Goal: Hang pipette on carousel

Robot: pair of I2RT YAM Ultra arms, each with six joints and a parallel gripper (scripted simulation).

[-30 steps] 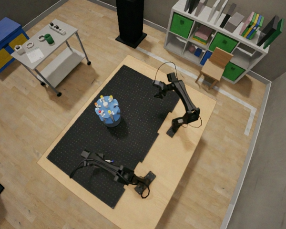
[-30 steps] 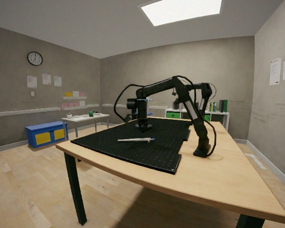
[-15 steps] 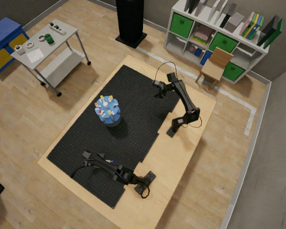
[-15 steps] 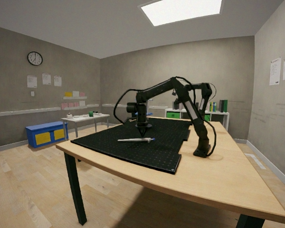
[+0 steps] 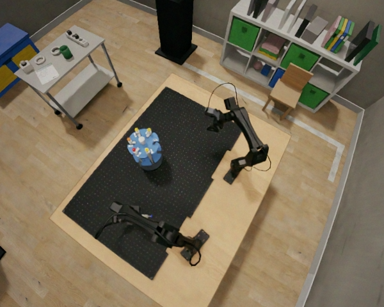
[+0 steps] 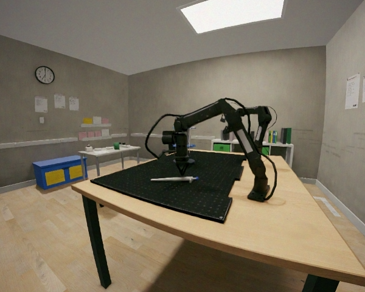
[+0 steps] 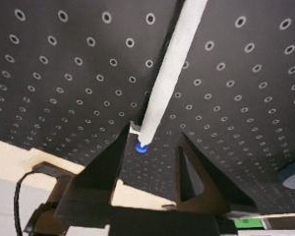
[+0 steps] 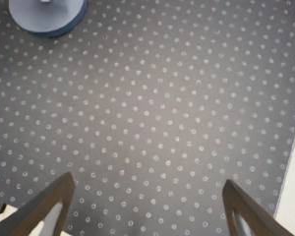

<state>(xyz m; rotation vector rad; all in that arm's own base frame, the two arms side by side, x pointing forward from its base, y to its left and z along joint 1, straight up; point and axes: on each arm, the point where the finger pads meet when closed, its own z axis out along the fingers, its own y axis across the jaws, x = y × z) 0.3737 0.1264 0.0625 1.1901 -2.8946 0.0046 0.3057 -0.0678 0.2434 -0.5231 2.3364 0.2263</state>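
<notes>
Right now my left hand is 40 mm above the white hand pipette, 30 mm to the right of it and 20 mm short of it.
</notes>
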